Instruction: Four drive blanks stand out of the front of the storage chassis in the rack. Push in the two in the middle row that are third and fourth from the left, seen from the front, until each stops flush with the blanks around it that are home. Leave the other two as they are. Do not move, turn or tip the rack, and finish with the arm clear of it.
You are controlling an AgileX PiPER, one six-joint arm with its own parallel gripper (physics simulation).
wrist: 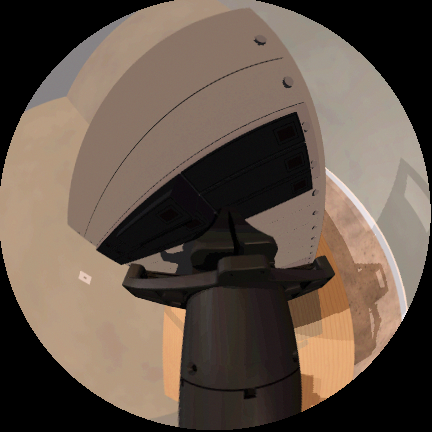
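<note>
The dark front of the storage chassis (240, 172) crosses the rack (150, 115) at a slant, with long black drive blanks in rows. At the right end, one blank (260, 142) in the upper row and others below it show small square marks. Left of the centre, a blank (150, 217) stands out, its side face visible beside the lower blanks to its right. My gripper (226, 213) is shut, with a thin dark slit between the fingers and nothing held. Its tips are in front of the lower middle of the chassis and hide part of it. Whether they touch a blank is unclear.
The rack's pale panels with round screws (287, 82) rise above the chassis. More pale panel lies below it at the right. A wooden surface (327, 357) lies under the arm. A brownish surface with a white rim (372, 227) is at the right. A small white plate (85, 277) is at the left.
</note>
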